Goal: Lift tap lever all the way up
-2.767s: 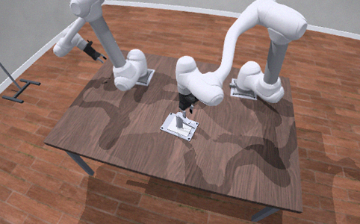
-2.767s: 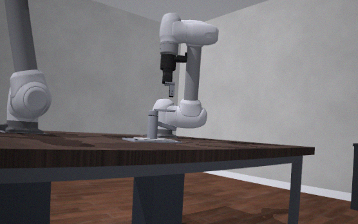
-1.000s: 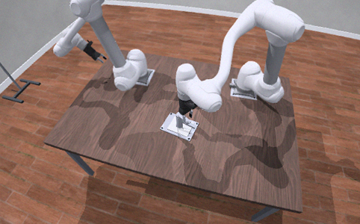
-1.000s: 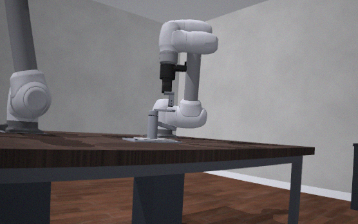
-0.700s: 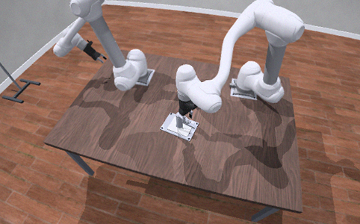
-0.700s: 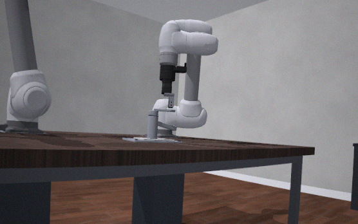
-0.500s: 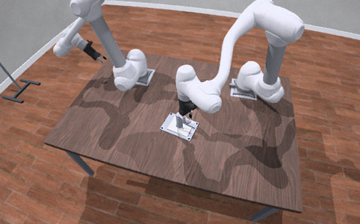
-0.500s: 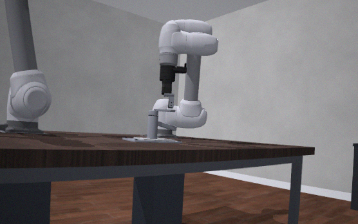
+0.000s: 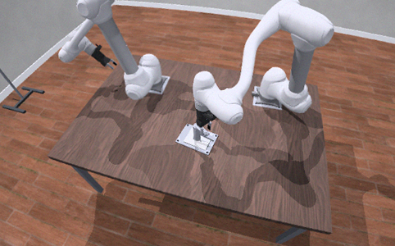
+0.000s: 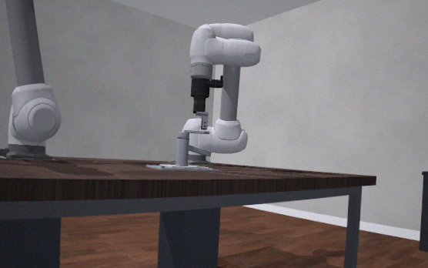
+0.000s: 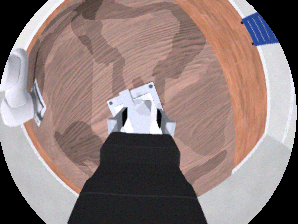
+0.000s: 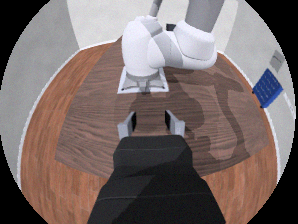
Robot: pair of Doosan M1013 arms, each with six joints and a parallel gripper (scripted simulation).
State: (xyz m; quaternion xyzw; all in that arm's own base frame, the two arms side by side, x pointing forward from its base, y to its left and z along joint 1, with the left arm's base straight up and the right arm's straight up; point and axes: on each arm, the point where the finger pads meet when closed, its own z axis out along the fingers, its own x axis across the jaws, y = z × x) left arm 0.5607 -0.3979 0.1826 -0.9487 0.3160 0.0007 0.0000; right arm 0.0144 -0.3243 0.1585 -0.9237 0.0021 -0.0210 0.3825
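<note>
The flat lever lies 2 cm behind my left hand, 2 cm to the right of it and 3 cm below it. From my left hand the other things lie so: pale plate 5 cm behind, 6 cm to the right, 18 cm below; tap 3 cm behind, 4 cm to the right, 7 cm below.
</note>
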